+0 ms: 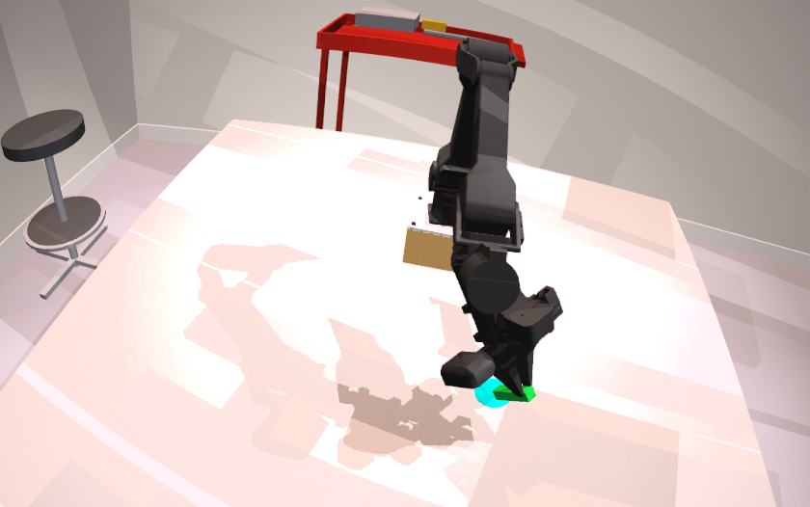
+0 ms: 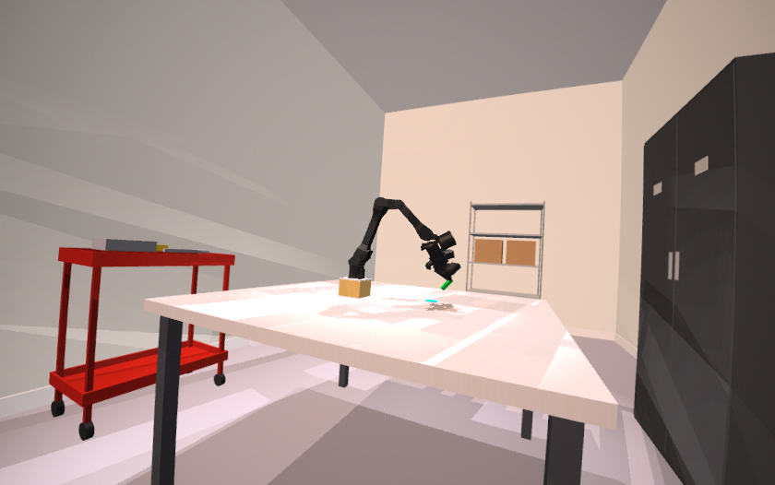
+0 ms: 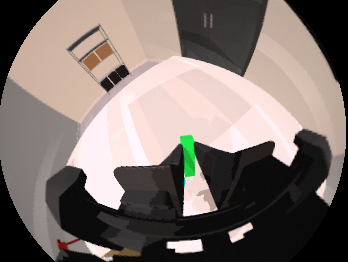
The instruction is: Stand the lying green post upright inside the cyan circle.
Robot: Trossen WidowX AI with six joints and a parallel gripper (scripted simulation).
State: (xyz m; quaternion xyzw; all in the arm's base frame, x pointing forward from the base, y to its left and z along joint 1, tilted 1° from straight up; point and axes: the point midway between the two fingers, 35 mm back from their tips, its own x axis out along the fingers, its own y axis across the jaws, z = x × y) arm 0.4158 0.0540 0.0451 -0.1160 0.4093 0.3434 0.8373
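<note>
My gripper tip is now 80 mm past the cyan circle, 10 mm to the left of it and 100 mm above it. Also, from my gripper tip: green post 10 mm behind, 10 mm to the right, 20 mm below.
</note>
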